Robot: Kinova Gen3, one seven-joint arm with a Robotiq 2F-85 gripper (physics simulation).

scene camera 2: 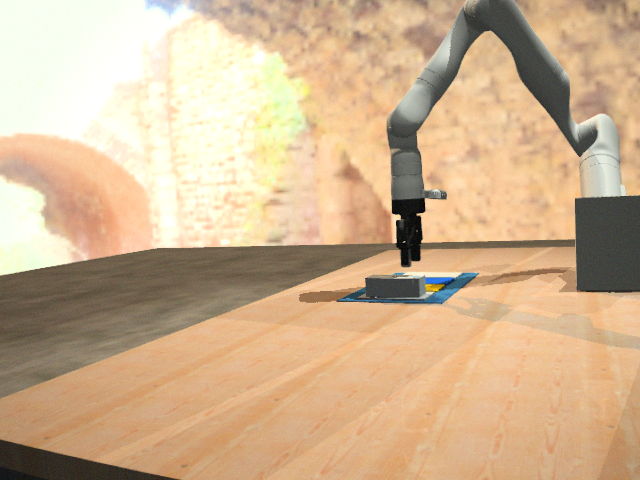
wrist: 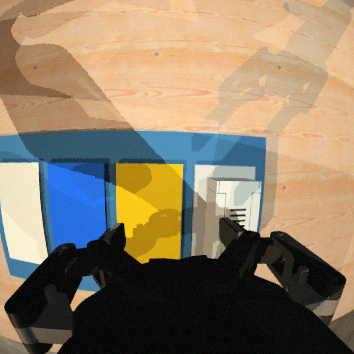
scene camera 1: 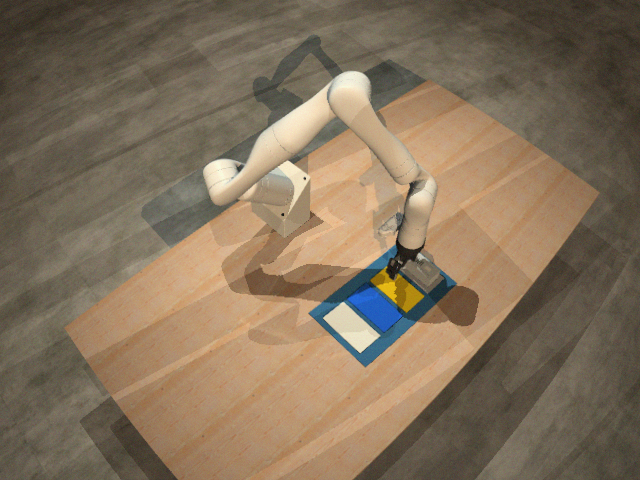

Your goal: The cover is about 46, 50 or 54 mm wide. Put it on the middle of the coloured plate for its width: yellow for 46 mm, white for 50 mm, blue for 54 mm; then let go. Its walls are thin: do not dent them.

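Pixels of known places: gripper, between the fingertips: [scene camera 2: 411, 264] [wrist: 172, 230] [scene camera 1: 402, 268]; arm's base, origin of its link: [scene camera 2: 604, 224] [scene camera 1: 281, 191].
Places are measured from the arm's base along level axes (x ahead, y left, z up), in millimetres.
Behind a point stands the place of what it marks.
The grey box-shaped cover [scene camera 1: 428, 274] @[z -88, x 490, y 73 mm] [scene camera 2: 395, 287] @[z -107, x 446, y 121 mm] [wrist: 245, 192] @[z -87, x 404, y 110 mm], with dark slots on top, lies flat on a pale pad [wrist: 201, 175] @[z -127, x 383, y 75 mm] at one end of the mat. Beside it, in order, are the yellow plate [scene camera 1: 412, 301] @[z -127, x 493, y -11 mm] [wrist: 135, 200] @[z -127, x 400, y -9 mm], the blue plate [scene camera 1: 374, 308] @[z -127, x 416, y -98 mm] [wrist: 77, 210] @[z -127, x 402, y -87 mm] and the white plate [scene camera 1: 351, 328] @[z -127, x 401, y -190 mm] [wrist: 20, 215] @[z -127, x 399, y -185 mm]. My gripper [scene camera 1: 401, 269] @[z -70, x 421, y 30 mm] [scene camera 2: 410, 261] @[z -70, x 421, y 30 mm] [wrist: 172, 230] @[z -70, x 421, y 30 mm] is open and empty, above the cover's height. In the wrist view one finger is over the yellow plate and the other overlaps the cover's near left part. The cover's near end is hidden there.
The blue mat [scene camera 1: 371, 355] @[z -131, x 493, y -225 mm] [scene camera 2: 449, 294] @[z -131, x 336, y 81 mm] [wrist: 150, 142] @[z -131, x 334, y 20 mm] lies on the wooden table [scene camera 1: 232, 372] @[z -133, x 226, y -498 mm] [scene camera 2: 310, 387] @[z -133, x 474, y 680 mm] [wrist: 160, 75] @[z -133, x 250, y 45 mm]. The arm's base block [scene camera 1: 298, 206] @[z -30, x 63, y 3 mm] [scene camera 2: 607, 242] @[z -33, x 7, y 62 mm] stands away from the mat. Shadows of the arm cross the table and mat.
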